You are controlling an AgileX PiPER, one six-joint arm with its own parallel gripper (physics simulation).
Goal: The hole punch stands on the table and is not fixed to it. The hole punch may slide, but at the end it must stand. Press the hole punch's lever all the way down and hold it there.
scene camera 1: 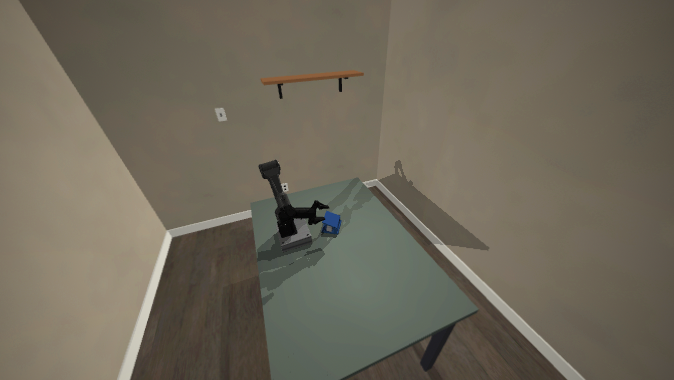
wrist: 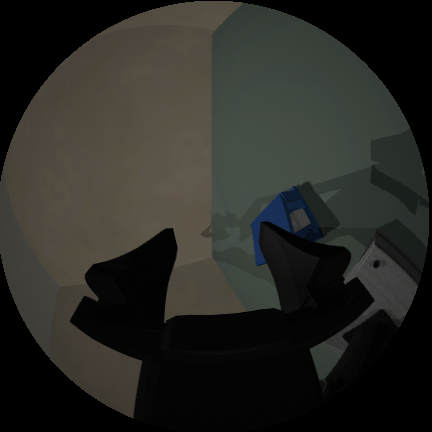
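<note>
The blue hole punch (scene camera 1: 330,230) (wrist: 314,227) stands on the table (scene camera 1: 360,280) (wrist: 300,100), beside the robot's base. Its lever (scene camera 1: 332,218) (wrist: 274,218) is a broad blue plate, raised and sloping above the body, with a gap and a pale part showing beneath it. My gripper (scene camera 1: 326,213) (wrist: 217,235) is open, with nothing between its fingers. It points sideways, low over the table, at the wall side of the punch. In the wrist view the right finger covers part of the lever; whether it touches the lever I cannot tell.
The grey base plate (scene camera 1: 299,237) (wrist: 387,270) of the arm is close to the punch. An orange shelf (scene camera 1: 312,78) hangs high on the back wall. The table's edge and a side wall (wrist: 125,150) lie beyond the fingers.
</note>
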